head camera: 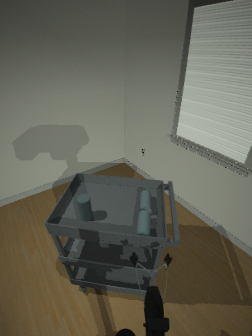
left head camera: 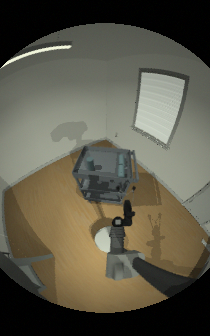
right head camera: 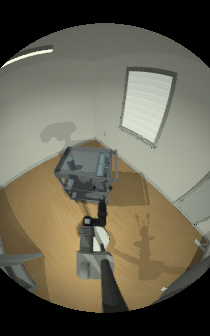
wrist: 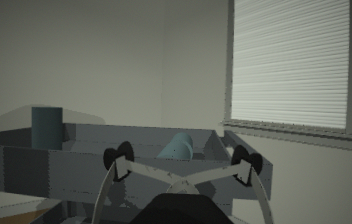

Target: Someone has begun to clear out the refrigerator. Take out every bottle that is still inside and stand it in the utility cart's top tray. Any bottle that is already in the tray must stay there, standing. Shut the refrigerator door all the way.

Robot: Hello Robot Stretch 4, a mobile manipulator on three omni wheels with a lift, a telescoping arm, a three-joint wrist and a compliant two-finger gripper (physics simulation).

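Frame: origin at the robot's base, x ahead, y left, z up, level; metres.
Seen in the pictures: gripper, fingertip midpoint: [head camera: 150, 253] [left head camera: 125, 185] [right head camera: 101, 184] [wrist: 182, 156]; robot's base at its link origin: [left head camera: 108, 238] [right head camera: 94, 238].
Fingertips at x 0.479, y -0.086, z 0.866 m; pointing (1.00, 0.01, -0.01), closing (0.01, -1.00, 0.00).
Pixels of each thing's top centre, then the offset from my fingertips to it. "pt": a spot on its surface instead.
- utility cart at a spot on its surface: [wrist: 90, 172] pt dx +0.110, dy +0.159, dz -0.063 m
- blue-green bottle at its top centre: [wrist: 47, 107] [head camera: 83, 198] [left head camera: 89, 158] [right head camera: 69, 158] dx +0.262, dy +0.342, dz +0.043 m
- farther bottle at its top centre: [wrist: 181, 135] [head camera: 146, 198] [right head camera: 102, 157] dx +0.368, dy +0.005, dz -0.030 m
- nearer bottle at its top centre: [wrist: 173, 146] [head camera: 144, 220] [right head camera: 100, 168] dx +0.200, dy +0.019, dz -0.030 m
- cart's handle at a spot on its surface: [head camera: 173, 215] pt dx +0.240, dy -0.137, dz -0.030 m
The utility cart [head camera: 100, 232] [wrist: 90, 172] stands near the room corner. In its top tray, one blue-green bottle [head camera: 84, 207] [left head camera: 90, 163] [right head camera: 70, 163] [wrist: 47, 127] stands upright at the left. Two more lie on their sides end to end along the handle side: a farther bottle [head camera: 145, 199] [right head camera: 102, 159] and a nearer bottle [head camera: 144, 222] [right head camera: 100, 171]. My gripper [head camera: 151, 259] [wrist: 182, 156] is open and empty. It is outside the tray, in front of its near wall, towards the handle side. I cannot make out the refrigerator or its door in these views.
The cart's handle [head camera: 173, 215] runs along its right side. Walls meet behind the cart, with a blinded window [head camera: 220, 75] [wrist: 290, 60] at the right. A white disc [left head camera: 103, 241] [right head camera: 102, 239] lies on the wooden floor near my arm. A grey structure [left head camera: 32, 275] shows at the lower left.
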